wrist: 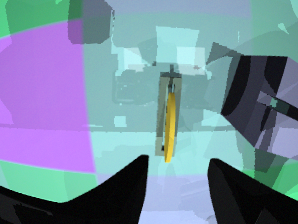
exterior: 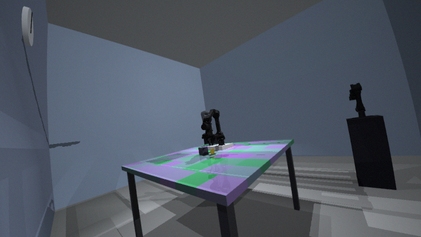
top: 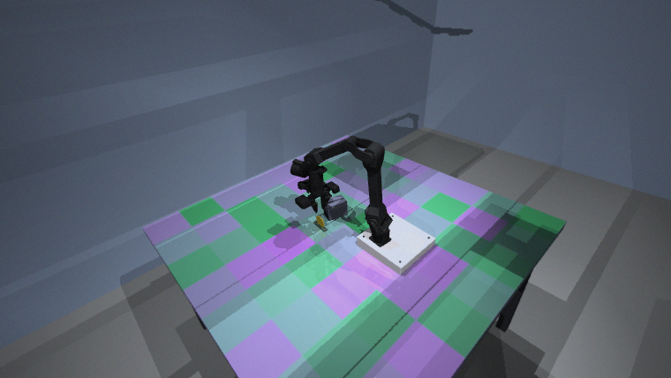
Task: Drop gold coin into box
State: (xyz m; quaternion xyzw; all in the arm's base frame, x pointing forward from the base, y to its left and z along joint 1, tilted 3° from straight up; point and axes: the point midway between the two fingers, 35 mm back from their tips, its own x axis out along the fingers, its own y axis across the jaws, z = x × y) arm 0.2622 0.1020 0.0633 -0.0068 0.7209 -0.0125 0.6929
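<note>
Now: gripper tip 60 mm above the gold coin.
</note>
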